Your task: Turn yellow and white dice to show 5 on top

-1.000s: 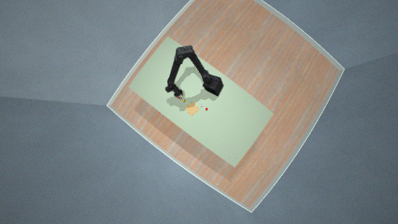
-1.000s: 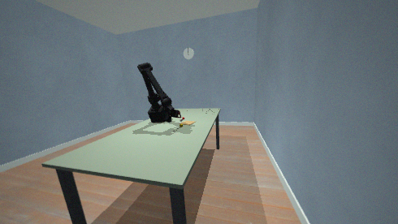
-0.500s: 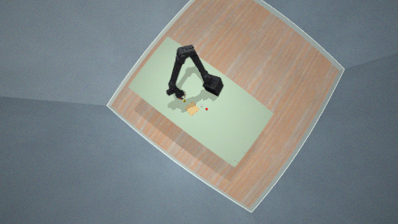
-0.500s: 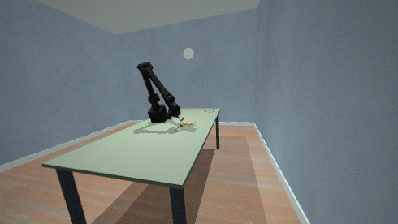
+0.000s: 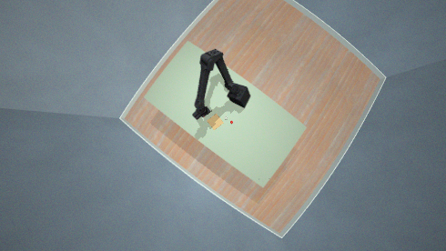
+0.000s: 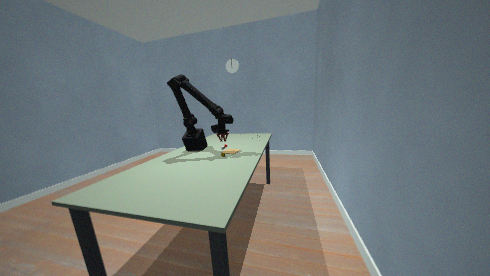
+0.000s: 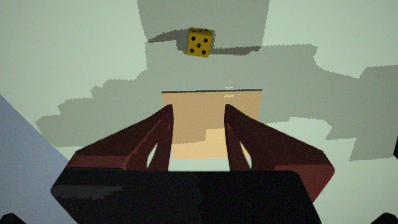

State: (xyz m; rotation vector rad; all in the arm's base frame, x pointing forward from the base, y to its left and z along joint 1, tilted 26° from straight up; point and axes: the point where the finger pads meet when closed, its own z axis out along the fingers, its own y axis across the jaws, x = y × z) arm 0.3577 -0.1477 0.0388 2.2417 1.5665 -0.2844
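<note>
The yellow die lies 10 mm behind my hand, 20 mm to the right of it and 120 mm below it. Also, from my hand: tan mat: 30 mm ahead, 120 mm to the left, 130 mm below; then red die: 70 mm behind, 280 mm to the left, 120 mm below; then white die: 80 mm behind, 200 mm to the left, 120 mm below.
</note>
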